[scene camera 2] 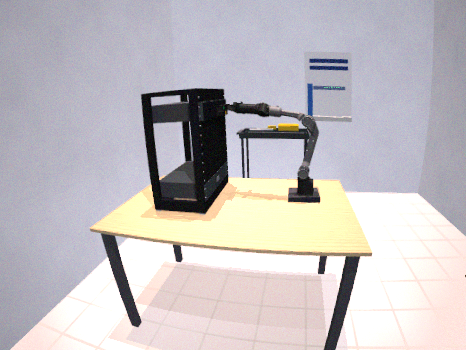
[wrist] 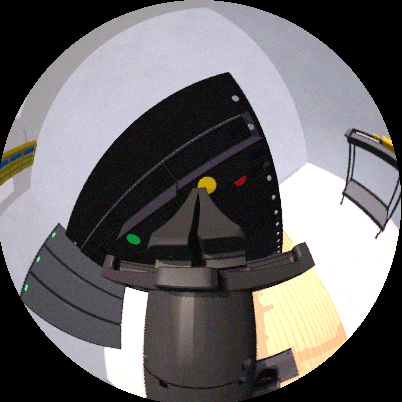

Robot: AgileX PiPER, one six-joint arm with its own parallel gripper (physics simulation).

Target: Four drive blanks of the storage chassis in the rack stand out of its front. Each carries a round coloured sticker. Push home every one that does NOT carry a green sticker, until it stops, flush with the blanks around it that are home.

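Note:
The black rack [scene camera 2: 198, 155] stands on the table, with the storage chassis [scene camera 2: 212, 110] high in its front. In the wrist view, a yellow sticker [wrist: 207, 184] shows right at my fingertips, a red sticker [wrist: 240, 180] is to its right, partly cut off, and a green sticker [wrist: 133, 239] is at the lower left. A fourth sticker does not show and may be hidden behind my fingers. My gripper [scene camera 2: 228, 107] [wrist: 199, 195] is shut and empty, its tips at or very near the yellow-stickered blank; contact cannot be told. How far each blank stands out is hard to tell.
A grey unit [scene camera 2: 178, 186] sits low in the rack. The wooden table [scene camera 2: 280, 230] bears the rack and my arm's base [scene camera 2: 304, 195]. A dark cart [scene camera 2: 272, 134] [wrist: 367, 145] stands behind, with a yellow item [scene camera 2: 288, 127] on top. A grey panel [wrist: 75, 290] with green lights shows at lower left.

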